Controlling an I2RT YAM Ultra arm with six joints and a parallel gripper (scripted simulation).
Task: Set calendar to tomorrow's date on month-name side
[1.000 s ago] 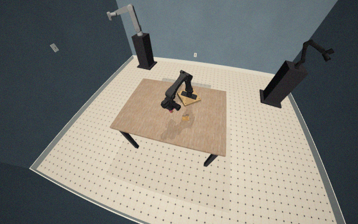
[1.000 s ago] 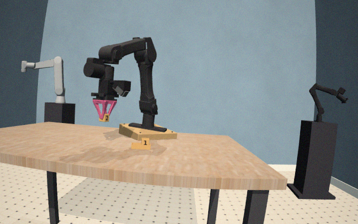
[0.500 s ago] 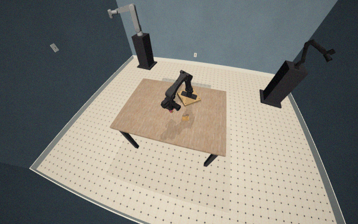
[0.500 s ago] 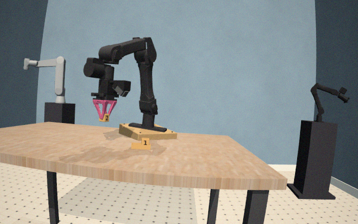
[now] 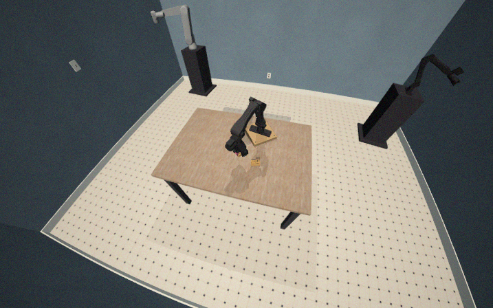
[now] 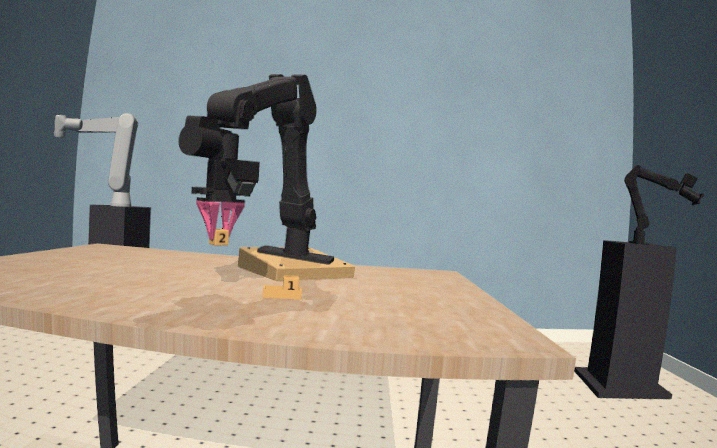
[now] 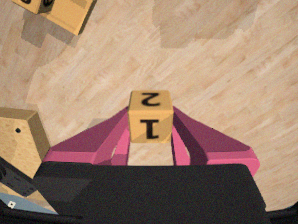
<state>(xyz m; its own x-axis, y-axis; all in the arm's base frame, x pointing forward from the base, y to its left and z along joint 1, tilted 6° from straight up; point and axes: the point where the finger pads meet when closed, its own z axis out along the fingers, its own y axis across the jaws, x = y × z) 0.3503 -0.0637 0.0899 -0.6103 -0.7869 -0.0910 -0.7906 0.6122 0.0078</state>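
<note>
Now: the tan tray 130 mm to the left of my hand, 100 mm below it and 30 mm behind it. Also, from my hand: digit cube: right at my hand.
</note>
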